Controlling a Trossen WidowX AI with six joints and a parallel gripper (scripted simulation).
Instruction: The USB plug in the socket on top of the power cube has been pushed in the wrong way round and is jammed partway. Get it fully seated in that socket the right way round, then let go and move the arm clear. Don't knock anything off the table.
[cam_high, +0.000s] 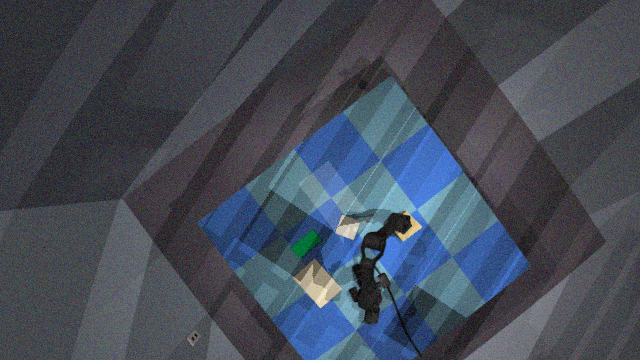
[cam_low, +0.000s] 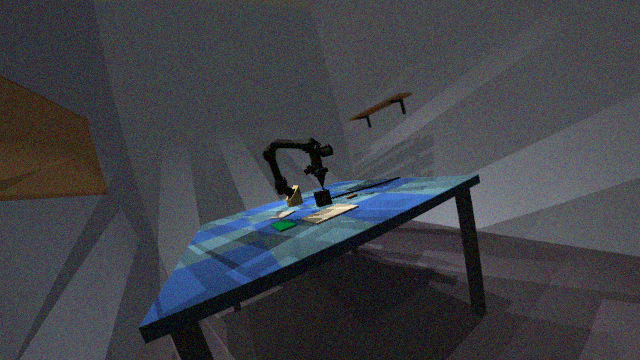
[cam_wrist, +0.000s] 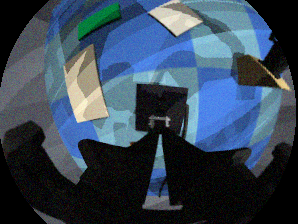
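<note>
Right now my gripper tip is 20 mm above the USB plug. From my gripper tip the other things lie so: small orange piece (90 mm ahead, 120 mm to the left, 100 mm below); then white block (110 mm behind, 230 mm to the right, 100 mm below); then tan board (210 mm ahead, 120 mm to the right, 100 mm below).
</note>
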